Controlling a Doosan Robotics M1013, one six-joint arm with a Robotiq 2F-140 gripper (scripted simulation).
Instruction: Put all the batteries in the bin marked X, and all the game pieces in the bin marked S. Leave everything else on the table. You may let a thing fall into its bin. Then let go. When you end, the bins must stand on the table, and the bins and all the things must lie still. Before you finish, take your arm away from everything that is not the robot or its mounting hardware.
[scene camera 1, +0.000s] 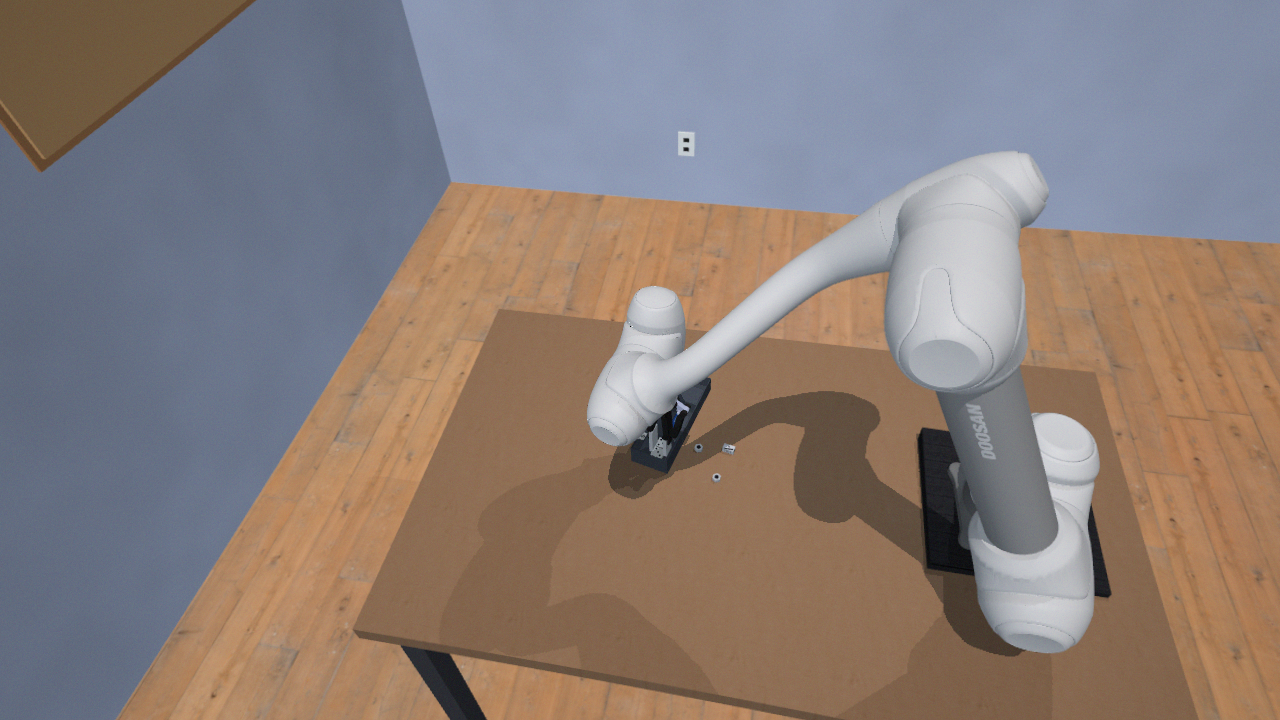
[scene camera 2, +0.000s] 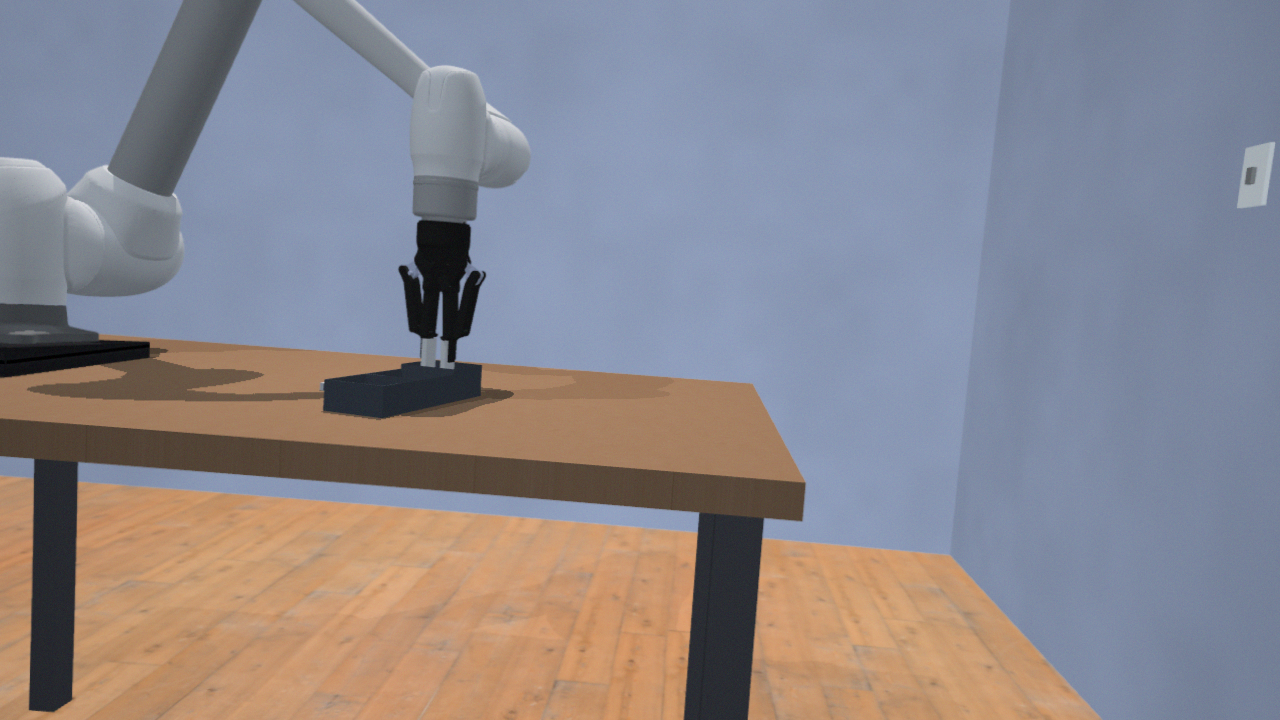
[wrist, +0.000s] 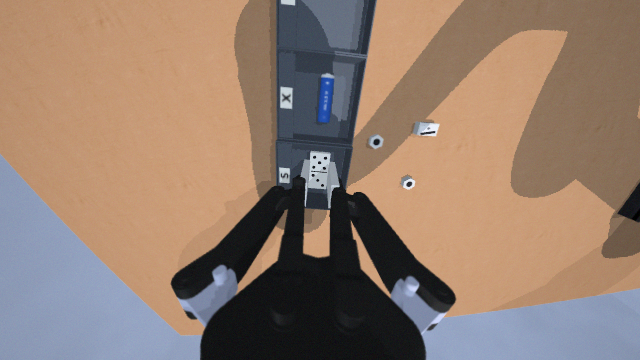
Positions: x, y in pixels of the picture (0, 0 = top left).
Labels:
gripper: scene camera 1; scene camera 2; wrist 318, 170
dark three-part bin: scene camera 1; scene camera 2 443, 386; wrist
same spot on dark three-part bin: (wrist: 299, 132) = (scene camera 1: 658, 434)
same spot on gripper: (scene camera 1: 669, 432) = (scene camera 2: 430, 329)

